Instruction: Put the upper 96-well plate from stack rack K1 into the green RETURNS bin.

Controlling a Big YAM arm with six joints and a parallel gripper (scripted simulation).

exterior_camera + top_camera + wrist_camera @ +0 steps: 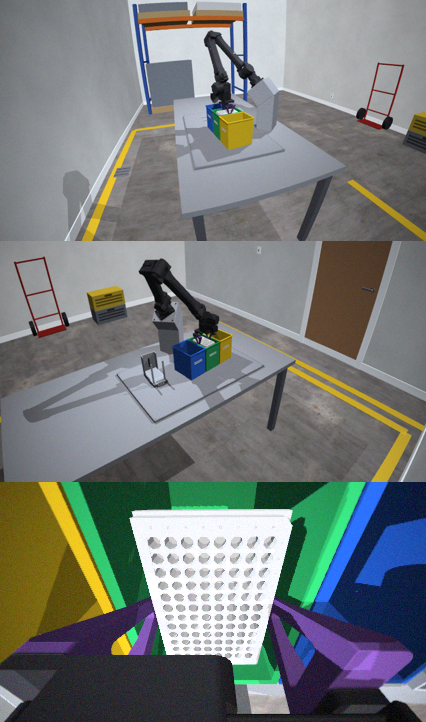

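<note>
Now: the green bin 80 mm below my hand. Also, from my hand: 96-well plate (right at my hand); yellow bin (130 mm to the left, 80 mm below, 10 mm behind); blue bin (130 mm to the right, 80 mm below, 10 mm ahead).
</note>
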